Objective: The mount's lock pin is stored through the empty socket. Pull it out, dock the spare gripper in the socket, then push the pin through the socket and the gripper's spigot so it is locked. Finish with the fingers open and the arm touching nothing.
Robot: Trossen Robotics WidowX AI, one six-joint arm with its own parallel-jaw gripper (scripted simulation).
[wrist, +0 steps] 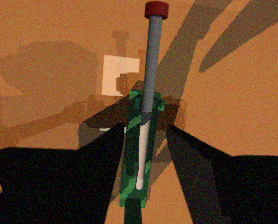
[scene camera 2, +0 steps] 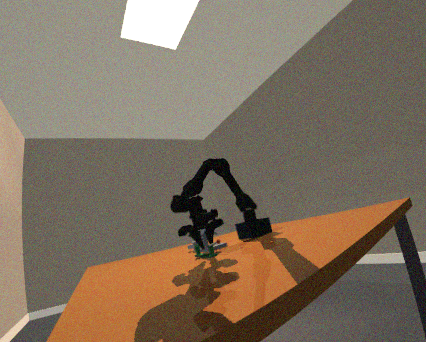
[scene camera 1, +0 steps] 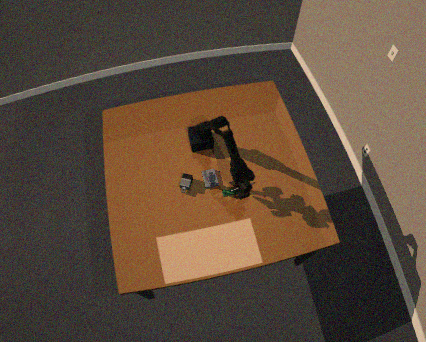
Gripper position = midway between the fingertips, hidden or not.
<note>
In view: my gripper (scene camera 2: 207,248).
My gripper is seen too in the wrist view (wrist: 145,128).
</note>
